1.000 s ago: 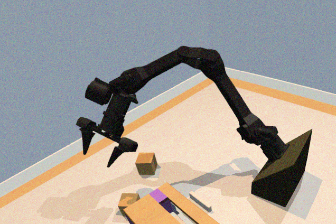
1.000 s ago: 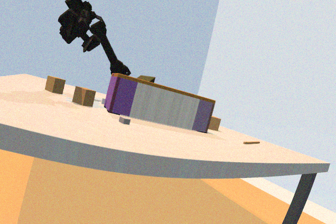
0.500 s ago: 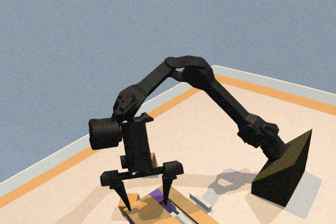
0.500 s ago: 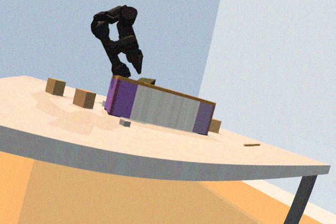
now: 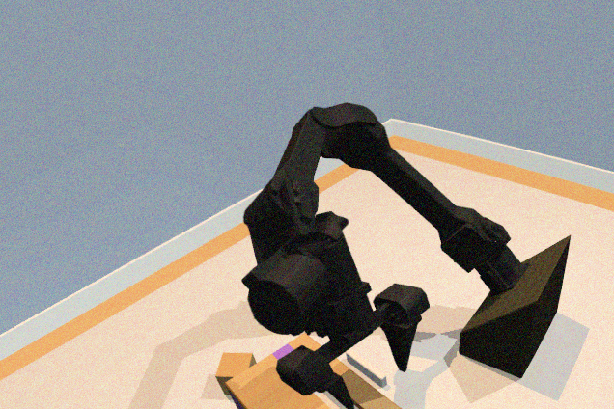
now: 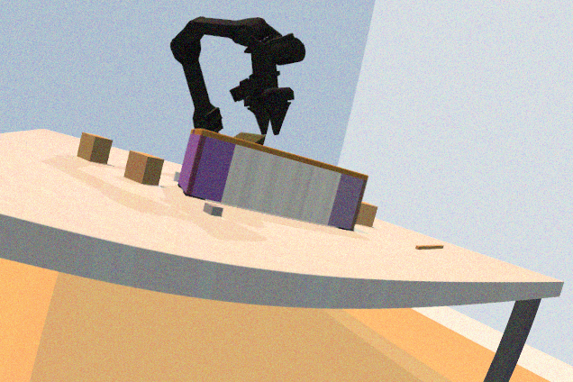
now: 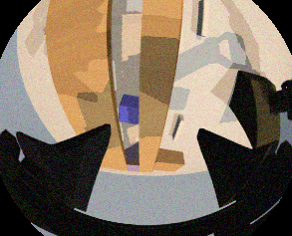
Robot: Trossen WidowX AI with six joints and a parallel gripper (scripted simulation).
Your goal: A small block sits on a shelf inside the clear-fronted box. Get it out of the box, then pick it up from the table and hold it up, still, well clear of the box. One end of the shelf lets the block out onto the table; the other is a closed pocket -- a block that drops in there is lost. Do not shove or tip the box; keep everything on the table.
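Now: the blue block 40 mm ahead of my gripper tip, 40 mm to the left of it and 80 mm below it. Also, from my gripper tip: grey piece 260 mm ahead, 170 mm to the right, 160 mm below; box 20 mm ahead, 10 mm to the left, 100 mm below; brown strip 240 mm ahead, 370 mm to the left, 160 mm below.
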